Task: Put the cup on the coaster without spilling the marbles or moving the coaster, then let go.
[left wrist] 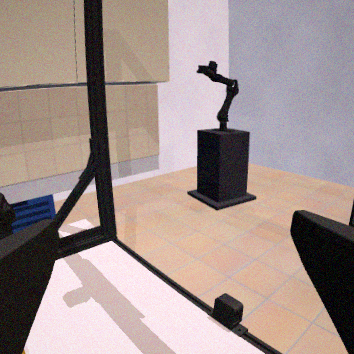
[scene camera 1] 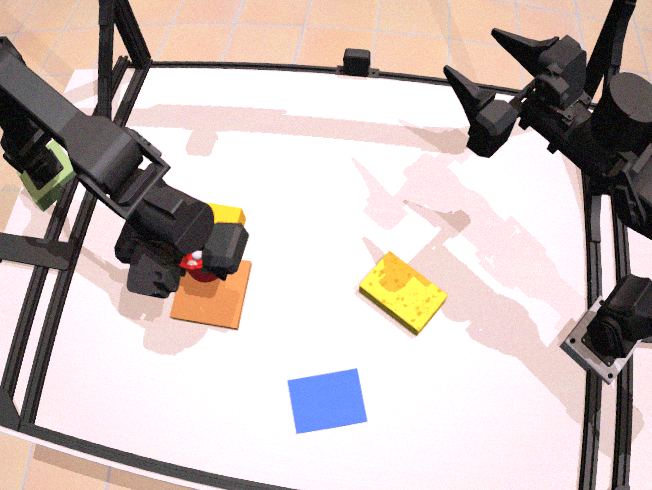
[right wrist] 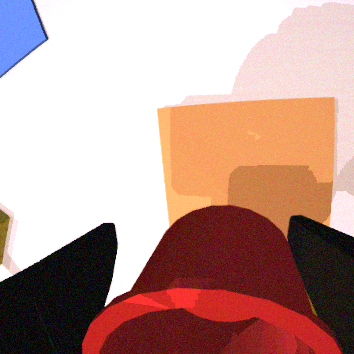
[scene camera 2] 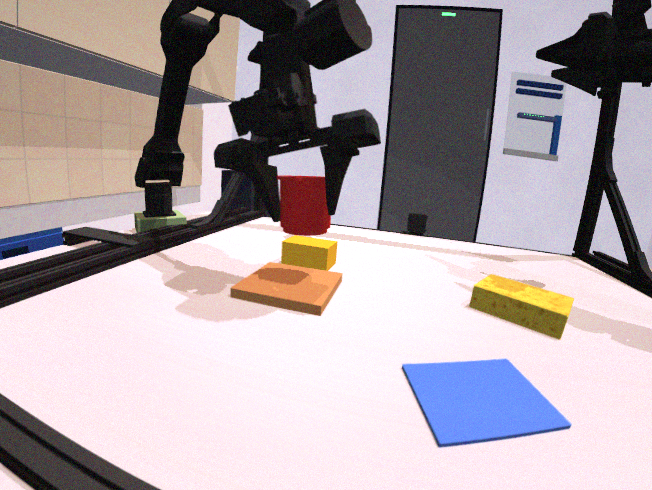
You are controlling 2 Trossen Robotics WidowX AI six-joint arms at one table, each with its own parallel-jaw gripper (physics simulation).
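Places are measured from the left arm's base along level axes (x left, y back, z up), in centimetres.
Pixels of known places: left gripper, fingertip midpoint: [left wrist: 176, 227] [scene camera 1: 469, 48] [scene camera 2: 544, 64]; right gripper, fingertip midpoint: [scene camera 1: 204, 275] [right wrist: 202, 230] [scene camera 2: 303, 218]; left arm's base, origin of the base link: [scene camera 1: 606, 338]; right arm's base, origin of the base link: [scene camera 1: 44, 169] [scene camera 2: 159, 214].
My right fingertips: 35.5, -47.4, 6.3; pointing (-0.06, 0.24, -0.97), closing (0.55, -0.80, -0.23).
Observation:
For each thing: its top centre in the pictures, then the offset to it from my right fingertips, as dx, dy, dz. "spot": a spot on its surface instead.
- red cup, middle of its top: [scene camera 2: 307, 175] [scene camera 1: 195, 244] -1.6, -2.0, +4.8
- thick orange square slab, middle of its top: [right wrist: 246, 187] [scene camera 2: 291, 280] [scene camera 1: 209, 289] +0.2, -1.7, -7.9
- thin blue square, surface spot: [scene camera 2: 484, 400] [scene camera 1: 326, 406] spot: -0.2, +23.2, -8.8
- plain yellow block, middle of its top: [scene camera 1: 215, 218] [scene camera 2: 310, 241] -7.7, -8.9, -5.5
- spotted yellow sponge, middle of its top: [scene camera 2: 524, 291] [scene camera 1: 403, 289] -19.5, +19.2, -6.2
- small black box, surface spot: [scene camera 1: 356, 62] [left wrist: 223, 308] spot: -45.1, -15.4, -4.9
A red cup [scene camera 1: 205, 273] [scene camera 2: 304, 202] [right wrist: 225, 250] is upright in the air, between the fingers of my right gripper [scene camera 1: 202, 269] [scene camera 2: 304, 214] [right wrist: 202, 230], which is shut on it. Pale marbles [scene camera 1: 196, 256] show in its mouth in scene camera 1; none show in the right wrist view. The cup hangs above the back part of a thick orange square slab [scene camera 1: 210, 310] [scene camera 2: 292, 288] [right wrist: 205, 145]. A thin blue square [scene camera 1: 326, 401] [scene camera 2: 484, 400] [right wrist: 20, 35] lies flat, nearer the front. Which square is the coaster is unclear. My left gripper [scene camera 1: 470, 50] [scene camera 2: 546, 63] [left wrist: 176, 227] is open and empty, high at the right.
A plain yellow block [scene camera 1: 227, 212] [scene camera 2: 308, 253] stands just behind the orange slab, below and close to the cup. A spotted yellow sponge [scene camera 1: 403, 292] [scene camera 2: 521, 302] lies right of centre. A small black box [scene camera 1: 356, 62] [left wrist: 228, 310] sits on the back rail.

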